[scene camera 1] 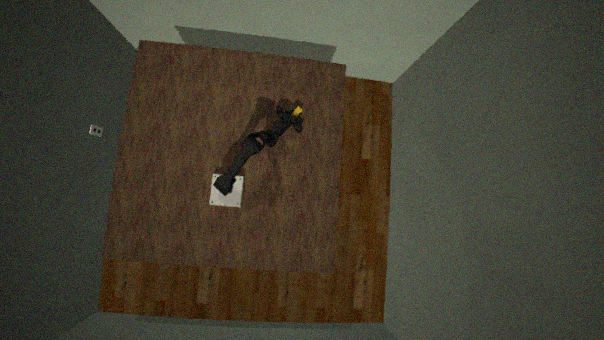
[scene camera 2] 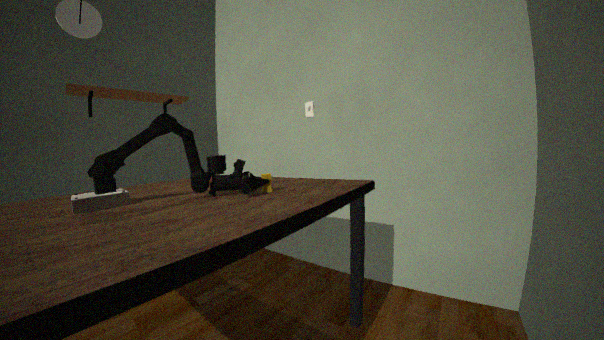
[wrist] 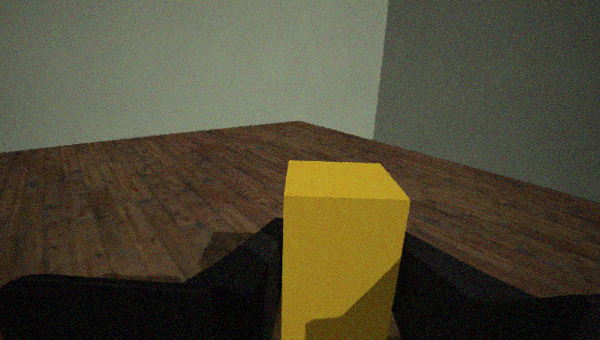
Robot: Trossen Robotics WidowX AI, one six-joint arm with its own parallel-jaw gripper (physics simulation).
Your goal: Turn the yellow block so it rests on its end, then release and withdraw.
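The yellow block stands upright, its long side vertical, between the fingers. In the wrist view its top face and one side face show; its lower end is cut off by the frame's edge. My gripper is shut on the block, with a dark finger on each side of it, and reaches out nearly level, low over the table. In scene camera 2 the block's lower end is at or very near the table top; whether it touches cannot be told.
The brown wooden table carries the arm's pale base plate. The table's far corner lies beyond the block in the wrist view. A wall shelf hangs behind the arm. Walls stand beyond the table.
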